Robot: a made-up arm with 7 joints. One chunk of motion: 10 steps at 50 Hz.
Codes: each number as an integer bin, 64 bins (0 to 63) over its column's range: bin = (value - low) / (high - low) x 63, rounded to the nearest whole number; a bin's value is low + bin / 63 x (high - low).
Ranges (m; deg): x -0.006..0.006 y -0.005..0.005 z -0.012..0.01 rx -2..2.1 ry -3.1..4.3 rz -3.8..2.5
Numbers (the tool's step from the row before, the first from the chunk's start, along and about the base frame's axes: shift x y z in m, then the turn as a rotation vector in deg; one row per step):
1: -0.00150 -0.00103 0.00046 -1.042 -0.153 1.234
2: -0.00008 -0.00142 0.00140 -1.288 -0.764 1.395
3: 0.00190 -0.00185 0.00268 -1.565 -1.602 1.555
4: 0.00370 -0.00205 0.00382 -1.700 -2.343 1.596
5: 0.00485 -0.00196 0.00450 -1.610 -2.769 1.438
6: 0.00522 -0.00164 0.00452 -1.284 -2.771 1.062
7: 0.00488 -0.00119 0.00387 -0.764 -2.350 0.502
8: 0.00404 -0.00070 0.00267 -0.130 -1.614 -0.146
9: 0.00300 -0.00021 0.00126 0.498 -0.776 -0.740
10: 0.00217 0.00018 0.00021 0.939 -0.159 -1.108
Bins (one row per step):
1: 24 25 36 15 25 50
2: 31 23 38 11 20 52
3: 41 20 42 7 13 54
4: 51 19 45 5 6 54
5: 57 19 47 6 3 52
6: 59 21 47 11 3 49
7: 57 24 45 19 6 43
8: 53 27 42 29 13 37
9: 47 30 38 38 20 31
10: 43 33 35 45 25 27

